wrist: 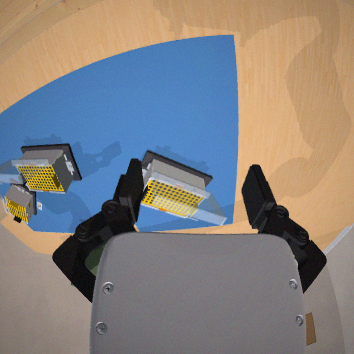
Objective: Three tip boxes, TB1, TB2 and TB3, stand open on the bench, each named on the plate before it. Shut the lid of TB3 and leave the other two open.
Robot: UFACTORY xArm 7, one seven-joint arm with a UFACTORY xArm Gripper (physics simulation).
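Frame: origin at the arm's base, x back, y right, z up, level; metres.
Seen in the pictures: gripper, fingertip midpoint: (194,174).
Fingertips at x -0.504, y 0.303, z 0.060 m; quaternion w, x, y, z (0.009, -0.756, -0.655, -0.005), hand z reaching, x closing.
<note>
A point is followed by its place in that frame.
One tip box (172,196) {x -0.406, y 0.272, z -0.004 m} with a yellow tip rack stands near the middle, its clear lid (216,212) {x -0.365, y 0.336, z 0.000 m} open and slanting out to the lower right. A second tip box (42,177) {x -0.404, y -0.026, z -0.078 m} stands at the left, its clear lid (9,171) {x -0.486, y -0.005, z -0.004 m} open towards the left edge. A smaller-looking third tip box (20,201) {x -0.314, y -0.212, z -0.085 m} is below it; its lid is hard to make out. No name on the plates can be read, so I cannot tell which box is TB3. My gripper (194,174) {x -0.504, y 0.303, z 0.060 m} is open and empty above the bench. Its left finger overlaps the middle box's left edge in view; its right finger is right of the lid.
The boxes stand on a blue mat (175,90) {x -0.514, y 0.287, z -0.135 m} on the wooden bench (270,110) {x -0.469, y 0.461, z -0.138 m}. A green object (93,262) {x -0.104, y -0.014, z -0.009 m} is partly hidden behind the left finger's linkage. The bench's near edge runs below the mat, with grey floor beyond, where a small brown piece (311,328) shows.
</note>
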